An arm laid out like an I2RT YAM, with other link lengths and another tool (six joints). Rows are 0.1 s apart.
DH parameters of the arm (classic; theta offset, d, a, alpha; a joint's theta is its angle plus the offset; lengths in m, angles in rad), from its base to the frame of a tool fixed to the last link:
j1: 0 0.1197 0.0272 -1.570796
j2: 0 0 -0.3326 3.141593
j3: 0.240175 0 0.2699 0
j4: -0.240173 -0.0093 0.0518 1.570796
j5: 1.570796 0.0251 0 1.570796
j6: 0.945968 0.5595 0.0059 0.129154
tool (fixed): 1.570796 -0.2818 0 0
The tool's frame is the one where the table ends.
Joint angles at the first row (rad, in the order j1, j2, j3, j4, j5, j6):
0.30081, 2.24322, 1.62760, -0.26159, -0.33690, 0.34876
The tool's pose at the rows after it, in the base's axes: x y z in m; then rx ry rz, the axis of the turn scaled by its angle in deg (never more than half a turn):
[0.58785 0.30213 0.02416 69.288 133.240 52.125]
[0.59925 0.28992 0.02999 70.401 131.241 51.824]
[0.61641 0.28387 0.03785 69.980 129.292 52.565]
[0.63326 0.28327 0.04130 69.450 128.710 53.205]
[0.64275 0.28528 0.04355 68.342 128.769 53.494]
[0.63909 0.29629 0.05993 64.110 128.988 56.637]
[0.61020 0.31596 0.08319 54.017 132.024 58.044]
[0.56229 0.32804 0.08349 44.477 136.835 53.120]
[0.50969 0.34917 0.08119 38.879 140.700 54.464]
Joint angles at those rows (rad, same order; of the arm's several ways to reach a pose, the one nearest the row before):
0.27371, 2.22758, 1.61081, -0.25294, -0.33116, 0.35738
0.25497, 2.22419, 1.62073, -0.25068, -0.32076, 0.36239
0.24016, 2.23848, 1.65852, -0.24552, -0.31982, 0.35796
0.23053, 2.27707, 1.73226, -0.26913, -0.32802, 0.35020
0.22861, 2.30397, 1.78661, -0.29139, -0.33318, 0.33709
0.23237, 2.28202, 1.77599, -0.26982, -0.37067, 0.30681
0.26093, 2.21483, 1.73860, -0.29386, -0.40485, 0.20438
0.31984, 2.13159, 1.66199, -0.35701, -0.36103, 0.08959
0.37224, 2.05411, 1.53854, -0.33887, -0.38493, 0.05715

